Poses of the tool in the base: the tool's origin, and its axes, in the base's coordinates. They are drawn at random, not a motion.
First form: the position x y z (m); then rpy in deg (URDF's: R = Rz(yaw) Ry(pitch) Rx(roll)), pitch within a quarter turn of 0, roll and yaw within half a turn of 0.
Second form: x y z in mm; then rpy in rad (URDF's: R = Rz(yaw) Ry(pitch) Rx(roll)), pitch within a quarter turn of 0, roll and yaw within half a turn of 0. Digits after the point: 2 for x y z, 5 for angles.
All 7 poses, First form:
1: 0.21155 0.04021 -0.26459 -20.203 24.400 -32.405
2: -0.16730 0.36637 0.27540 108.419 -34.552 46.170
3: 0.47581 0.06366 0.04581 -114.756 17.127 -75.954
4: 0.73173 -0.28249 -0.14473 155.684 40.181 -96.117
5: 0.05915 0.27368 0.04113 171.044 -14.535 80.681
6: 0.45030 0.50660 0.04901 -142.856 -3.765 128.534
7: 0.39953 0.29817 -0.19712 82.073 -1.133 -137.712
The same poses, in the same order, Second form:
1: 211.55 40.21 -264.59 -0.35261 0.42586 -0.56557
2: -167.30 366.37 275.40 1.89227 -0.60305 0.80582
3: 475.81 63.66 45.81 -2.00287 0.29892 -1.32565
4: 731.73 -282.49 -144.73 2.71720 0.70129 -1.67756
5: 59.15 273.68 41.13 2.98528 -0.25368 1.40815
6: 450.30 506.60 49.01 -2.49331 -0.06571 2.24334
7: 399.53 298.17 -197.12 1.43244 -0.01977 -2.40353
